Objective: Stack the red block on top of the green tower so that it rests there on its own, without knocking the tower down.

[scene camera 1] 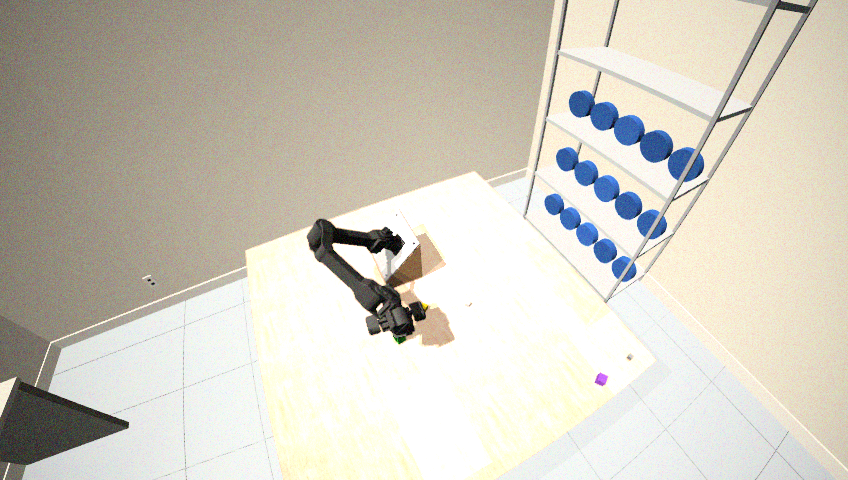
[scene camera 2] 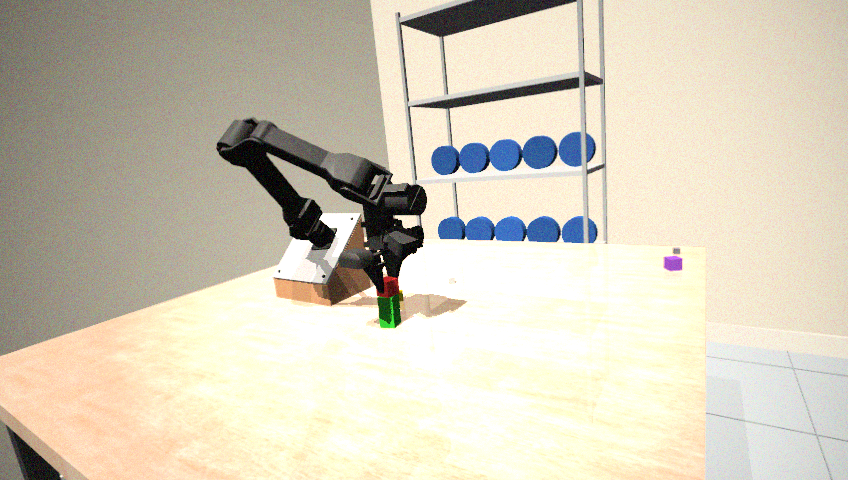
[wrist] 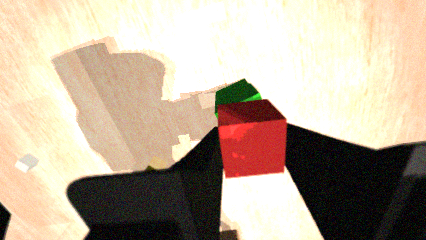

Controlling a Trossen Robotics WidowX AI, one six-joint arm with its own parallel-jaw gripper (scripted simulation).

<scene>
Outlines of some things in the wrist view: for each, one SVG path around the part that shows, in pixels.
My gripper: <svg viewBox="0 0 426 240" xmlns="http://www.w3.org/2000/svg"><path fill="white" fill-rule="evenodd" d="M0 202L0 240L5 240L12 214ZM218 126L214 127L187 154L167 169L90 175L71 181L65 190L66 198L89 229L82 240L220 240L224 166ZM287 123L284 166L299 191L301 199L312 216L323 240L426 240L426 140L400 143L375 149L351 141L347 142L324 134L322 135L319 132Z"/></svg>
A red block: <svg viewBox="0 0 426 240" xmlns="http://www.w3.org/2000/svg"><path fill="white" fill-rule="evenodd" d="M269 99L218 105L218 132L225 179L281 174L284 172L287 118Z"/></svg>
</scene>
